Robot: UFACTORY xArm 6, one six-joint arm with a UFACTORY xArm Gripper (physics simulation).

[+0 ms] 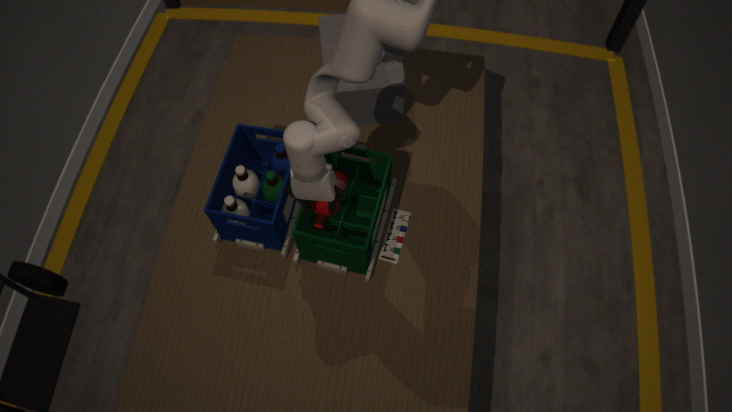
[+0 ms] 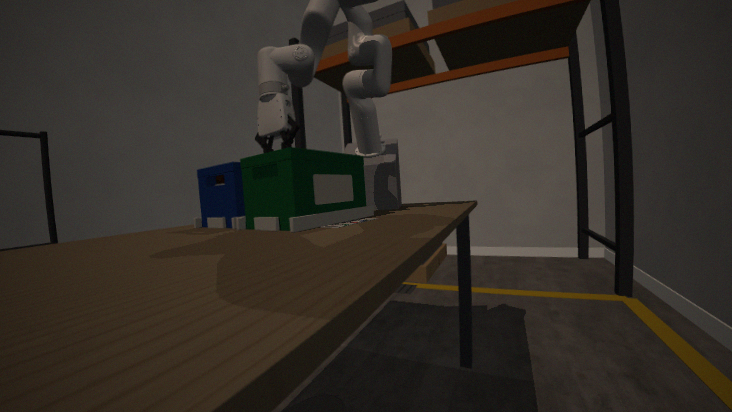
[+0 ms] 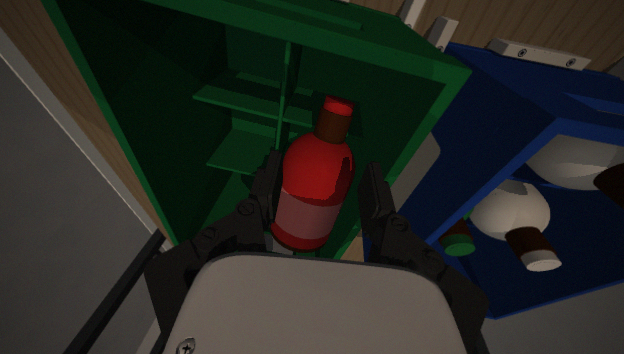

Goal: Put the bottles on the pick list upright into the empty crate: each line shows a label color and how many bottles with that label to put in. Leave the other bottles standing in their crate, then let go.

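Places are measured from the arm's base along level axes (x ahead, y left, z up), in centimetres.
Pixels of known places: gripper, fingertip midpoint: (image 1: 319, 208) (image 3: 322, 170); arm's base, origin of the base link: (image 2: 370, 151).
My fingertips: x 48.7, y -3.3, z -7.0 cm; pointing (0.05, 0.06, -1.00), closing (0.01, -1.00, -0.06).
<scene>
For each thing: its top centre in the pictures, then the offset to it from my fingertips. Level surfaces: height alone.
- red bottle, middle of its top: (image 3: 310, 218) (image 1: 324, 190) dz +0.7, dx -5.0, dy +0.3 cm
- blue crate, middle of its top: (image 3: 511, 269) (image 1: 253, 170) (image 2: 253, 167) dz +0.8, dx -7.9, dy -19.0 cm
- green bottle, middle of its top: (image 3: 459, 250) (image 1: 270, 174) dz -0.5, dx -8.1, dy -14.7 cm
- blue bottle, middle of its top: (image 1: 279, 147) dz -0.5, dx -16.7, dy -14.3 cm
- pick list, middle of its top: (image 2: 351, 222) (image 1: 395, 235) dz -16.6, dx -3.1, dy +19.0 cm
- wooden table, its level: dz -16.7 cm
A red bottle (image 1: 327, 208) (image 3: 315, 175) lies tilted, not upright, in the left part of the green crate (image 1: 332, 251) (image 2: 270, 207) (image 3: 452, 82), its cap toward the front wall. My gripper (image 1: 321, 203) (image 2: 276, 147) (image 3: 322, 170) is open at the crate's top, fingers on either side of the bottle; a gap shows at one finger. The blue crate (image 1: 245, 234) (image 2: 219, 202) (image 3: 505, 82) holds two white bottles (image 1: 245, 182) (image 3: 510, 209), a green bottle (image 1: 273, 188) and a blue bottle (image 1: 280, 162), standing. The pick list (image 1: 394, 235) lies beside the green crate; its writing is too small to read.
Pale locating rails (image 1: 331, 266) (image 2: 266, 223) edge both crates on the wooden table (image 1: 230, 332) (image 2: 153, 286). The crates' walls stand close together. The green crate's dividers (image 3: 283, 95) rise beside the red bottle. A shelf rack (image 2: 617, 153) stands behind the table.
</scene>
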